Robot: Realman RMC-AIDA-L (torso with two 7-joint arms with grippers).
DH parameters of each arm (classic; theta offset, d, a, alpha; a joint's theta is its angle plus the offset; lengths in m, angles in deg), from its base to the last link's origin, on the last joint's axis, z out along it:
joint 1: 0 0.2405 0 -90
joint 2: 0 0 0 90
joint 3: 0 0.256 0 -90
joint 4: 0 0 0 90
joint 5: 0 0.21 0 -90
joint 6: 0 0 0 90
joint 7: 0 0.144 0 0
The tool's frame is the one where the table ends.
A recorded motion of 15 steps. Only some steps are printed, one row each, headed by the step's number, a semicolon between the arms.
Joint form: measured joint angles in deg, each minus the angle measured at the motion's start. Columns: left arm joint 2, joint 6, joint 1, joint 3, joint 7, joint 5, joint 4; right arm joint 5, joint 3, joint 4, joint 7, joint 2, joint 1, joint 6.
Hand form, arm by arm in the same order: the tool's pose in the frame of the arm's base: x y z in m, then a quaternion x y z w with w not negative. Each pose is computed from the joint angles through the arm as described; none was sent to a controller.
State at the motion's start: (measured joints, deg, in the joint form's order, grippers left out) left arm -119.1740 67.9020 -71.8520 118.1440 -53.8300 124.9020 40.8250; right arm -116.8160 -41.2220 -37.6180 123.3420 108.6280 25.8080 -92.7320
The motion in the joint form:
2: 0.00 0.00 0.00 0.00 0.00 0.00 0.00; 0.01 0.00 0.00 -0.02 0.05 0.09 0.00
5: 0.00 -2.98 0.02 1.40 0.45 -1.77 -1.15; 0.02 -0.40 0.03 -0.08 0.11 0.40 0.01
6: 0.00 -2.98 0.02 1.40 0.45 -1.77 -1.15; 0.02 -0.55 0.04 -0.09 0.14 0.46 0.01
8: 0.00 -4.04 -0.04 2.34 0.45 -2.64 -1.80; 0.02 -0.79 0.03 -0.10 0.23 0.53 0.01
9: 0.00 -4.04 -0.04 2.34 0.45 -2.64 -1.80; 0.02 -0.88 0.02 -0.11 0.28 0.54 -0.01
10: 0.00 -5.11 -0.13 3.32 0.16 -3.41 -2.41; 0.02 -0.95 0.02 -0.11 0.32 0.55 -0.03
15: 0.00 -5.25 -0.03 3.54 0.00 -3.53 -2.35; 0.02 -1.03 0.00 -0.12 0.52 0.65 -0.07
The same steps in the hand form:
2: -0.0674 0.3654 -0.1376 0.70642 -0.64450 -0.24590 0.15850; 0.3173 0.3146 0.0659 -0.79750 0.56368 0.20060 0.07754
5: -0.0691 0.3675 -0.1420 0.70874 -0.64694 -0.24095 0.14525; 0.3153 0.3159 0.0644 -0.80025 0.56094 0.19839 0.07481
6: -0.0691 0.3675 -0.1420 0.70874 -0.64694 -0.24095 0.14525; 0.3148 0.3160 0.0638 -0.80094 0.56039 0.19752 0.07378
8: -0.0711 0.3678 -0.1438 0.70992 -0.64619 -0.24092 0.14286; 0.3140 0.3161 0.0626 -0.80194 0.55963 0.19627 0.07199
9: -0.0711 0.3678 -0.1438 0.70992 -0.64619 -0.24092 0.14286; 0.3138 0.3160 0.0621 -0.80230 0.55938 0.19585 0.07110
10: -0.0730 0.3683 -0.1455 0.71178 -0.64438 -0.24210 0.13973; 0.3135 0.3159 0.0616 -0.80252 0.55927 0.19554 0.07030
15: -0.0736 0.3679 -0.1459 0.71250 -0.64373 -0.24189 0.13943; 0.3123 0.3160 0.0600 -0.80316 0.55851 0.19586 0.06806

